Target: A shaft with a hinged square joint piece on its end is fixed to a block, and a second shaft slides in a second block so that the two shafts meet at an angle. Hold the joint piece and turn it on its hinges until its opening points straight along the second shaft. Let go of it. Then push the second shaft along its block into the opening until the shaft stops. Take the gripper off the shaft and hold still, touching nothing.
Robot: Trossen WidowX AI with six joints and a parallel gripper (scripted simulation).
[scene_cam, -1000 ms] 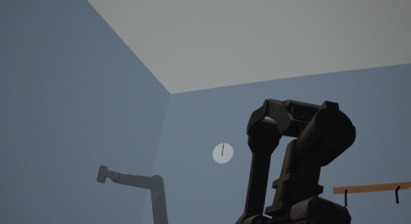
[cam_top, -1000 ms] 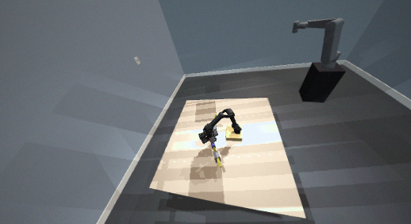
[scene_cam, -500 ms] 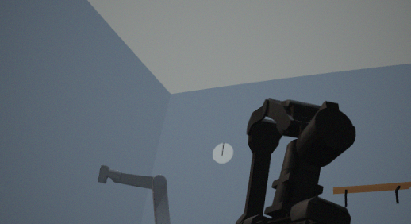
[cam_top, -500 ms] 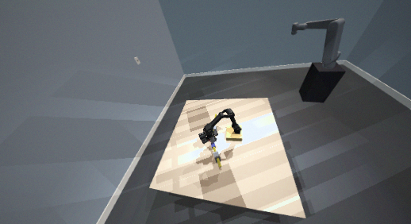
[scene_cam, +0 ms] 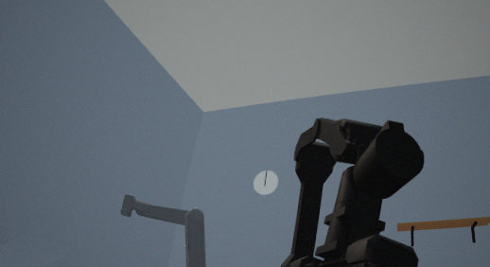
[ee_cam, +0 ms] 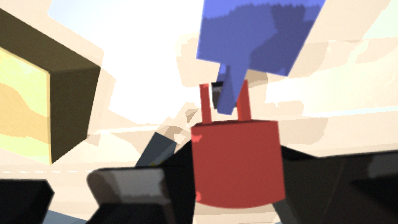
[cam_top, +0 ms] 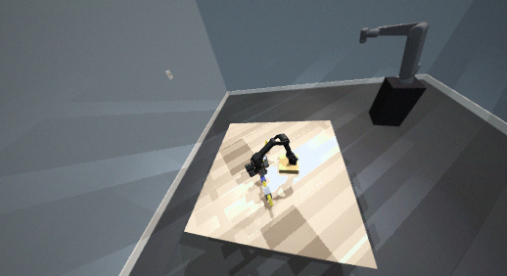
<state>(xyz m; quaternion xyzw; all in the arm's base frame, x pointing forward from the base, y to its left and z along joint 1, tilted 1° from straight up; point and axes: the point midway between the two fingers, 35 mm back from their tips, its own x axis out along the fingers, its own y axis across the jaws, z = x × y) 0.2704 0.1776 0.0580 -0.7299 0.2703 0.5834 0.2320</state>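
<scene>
The red joint piece is 30 mm above my gripper tip, 20 mm behind it and 10 mm to the left of it.
</scene>
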